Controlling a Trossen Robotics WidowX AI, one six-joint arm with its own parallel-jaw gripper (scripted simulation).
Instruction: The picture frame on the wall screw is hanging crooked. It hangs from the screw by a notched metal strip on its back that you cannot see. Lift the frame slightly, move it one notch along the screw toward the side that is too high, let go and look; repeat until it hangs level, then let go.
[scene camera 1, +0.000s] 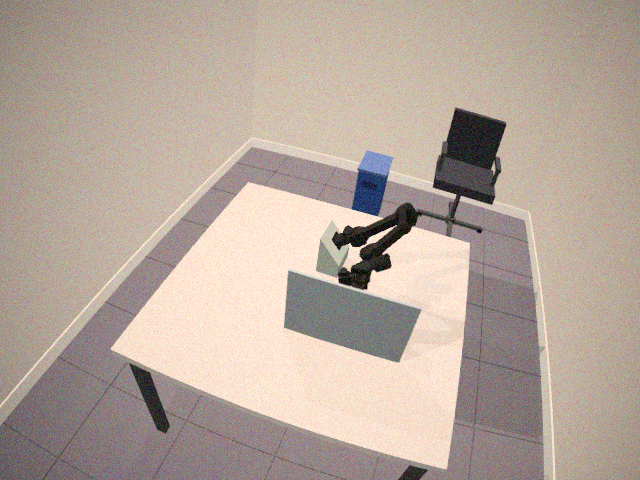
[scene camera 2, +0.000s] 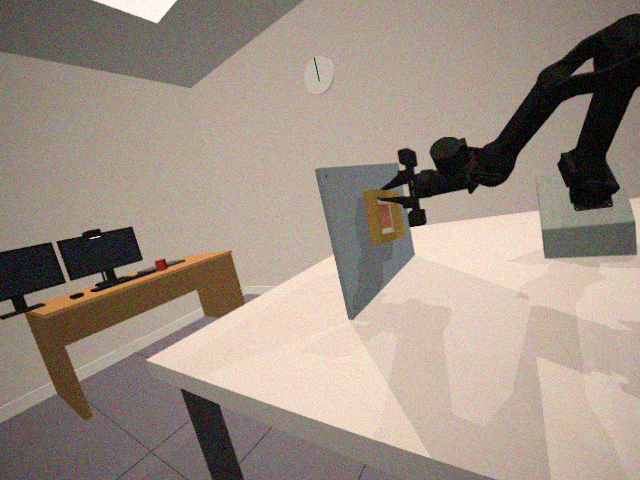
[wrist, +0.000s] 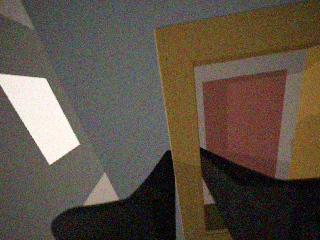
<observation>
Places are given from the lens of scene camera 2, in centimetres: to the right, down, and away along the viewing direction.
my gripper (scene camera 2: 379, 195): 16, -12, 73
grey wall panel (scene camera 2: 364, 270): 10, 7, 65
</observation>
